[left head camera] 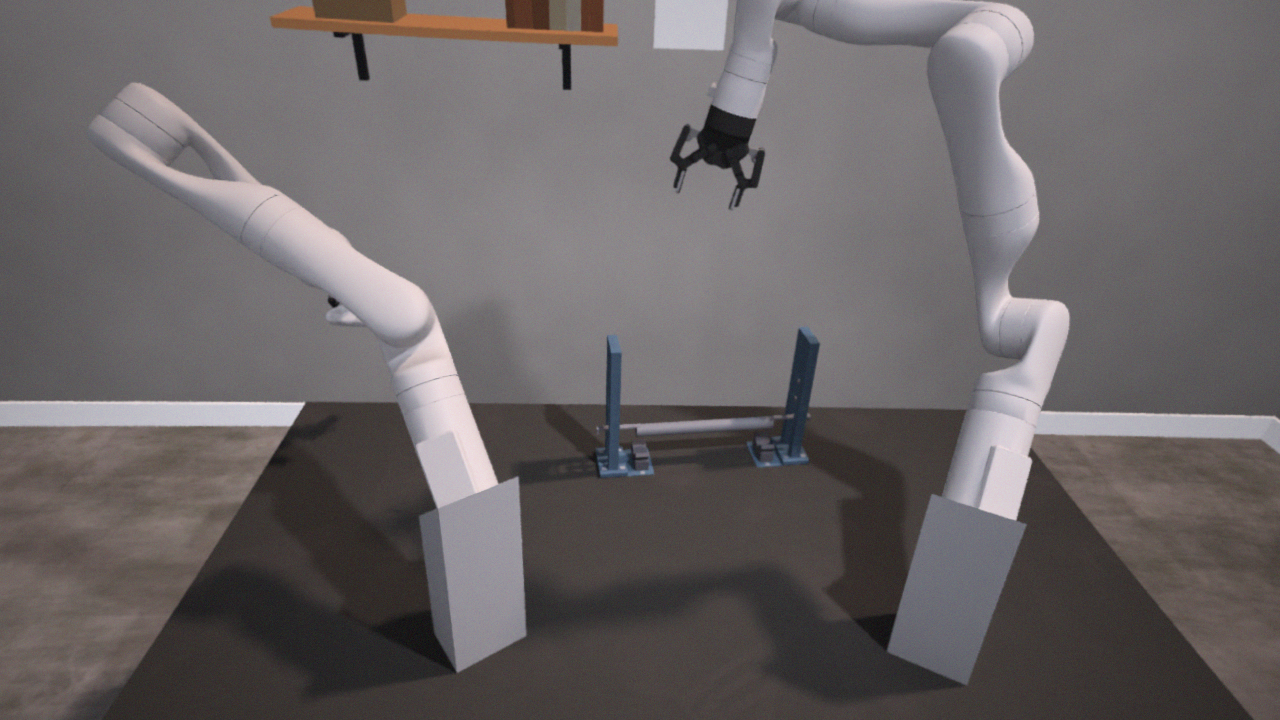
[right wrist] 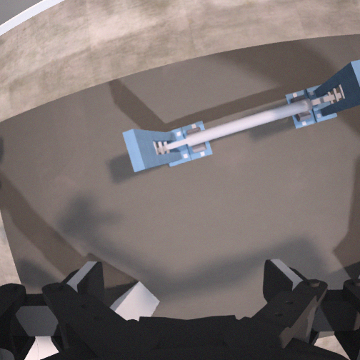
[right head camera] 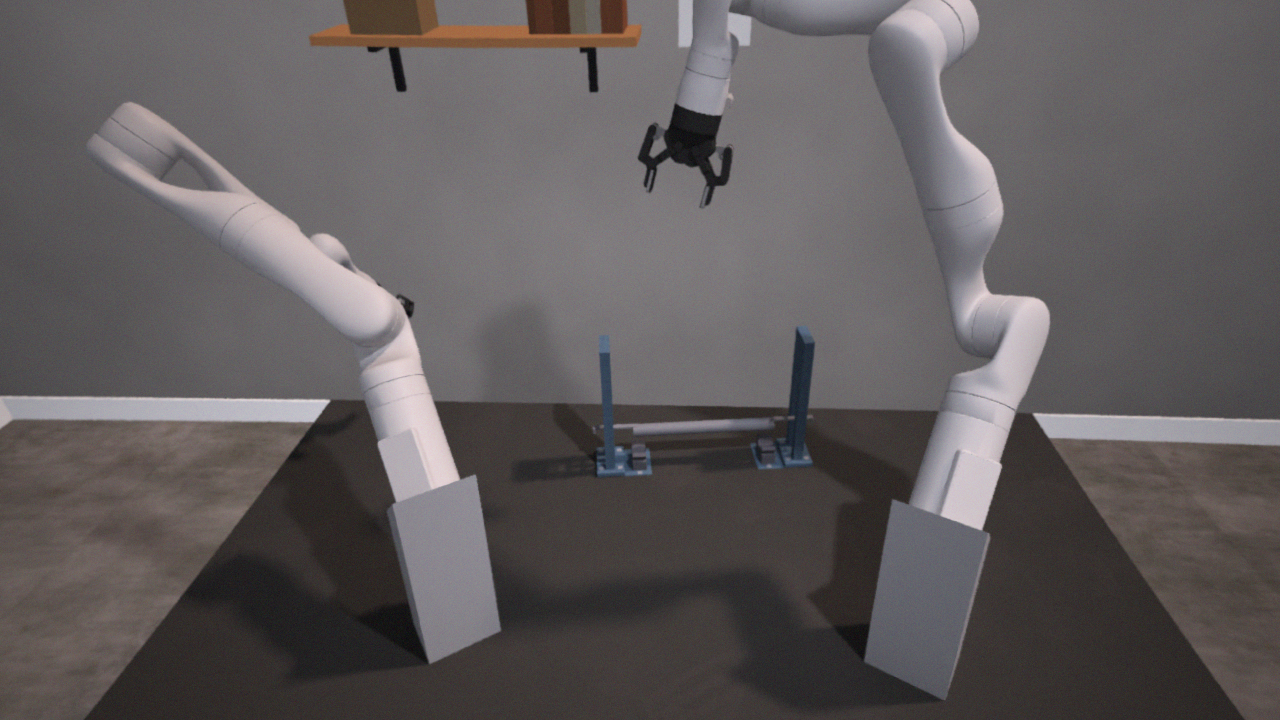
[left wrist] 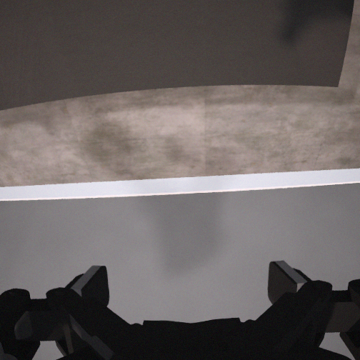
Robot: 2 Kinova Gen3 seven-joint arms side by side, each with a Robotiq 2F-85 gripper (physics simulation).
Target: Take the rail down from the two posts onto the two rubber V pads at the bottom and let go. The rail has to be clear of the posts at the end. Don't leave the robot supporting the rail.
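Frame: origin at the left arm's base, x back, y right, z up, level; centimetres.
Where they show: right gripper, between the fingertips: [left head camera: 704, 200] [right head camera: 675, 199]; left arm's base, origin of its link: [left head camera: 467, 496].
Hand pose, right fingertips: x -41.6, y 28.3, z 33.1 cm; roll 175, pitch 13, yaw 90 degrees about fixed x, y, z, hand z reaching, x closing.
Each offset is from my right fingertips to the top centre of the thing. Level surfaces: height alone.
The pale rail {dx -11.8, dy +3.5, dz -52.6 cm} [left head camera: 702, 427] [right head camera: 702, 427] [right wrist: 250, 121] spans the two blue posts, its thin ends at the left post {dx -6.6, dy -12.9, dz -32.5 cm} [left head camera: 613, 394] [right head camera: 606, 394] and the right post {dx -17.0, dy +19.8, dz -32.5 cm} [left head camera: 802, 389] [right head camera: 802, 389]. It runs above the dark V pads, one at the left [left head camera: 640, 455] [right head camera: 639, 459] and one at the right [left head camera: 763, 449] [right head camera: 766, 451]. My right gripper [left head camera: 706, 198] [right head camera: 676, 197] [right wrist: 183, 280] is open and empty, high above the rail. My left gripper [left wrist: 188, 282] is open and empty, far left of the posts; its arm mostly hides it in the head views.
An orange wall shelf [left head camera: 447, 27] [right head camera: 483, 36] with a box and books is at the upper left. The grey wall stands behind the posts. The grey arm bases, left [left head camera: 478, 582] [right head camera: 447, 573] and right [left head camera: 953, 591] [right head camera: 926, 600], stand at the front of the dark mat {dz -62.5 cm} [left head camera: 698, 644] [right head camera: 671, 653].
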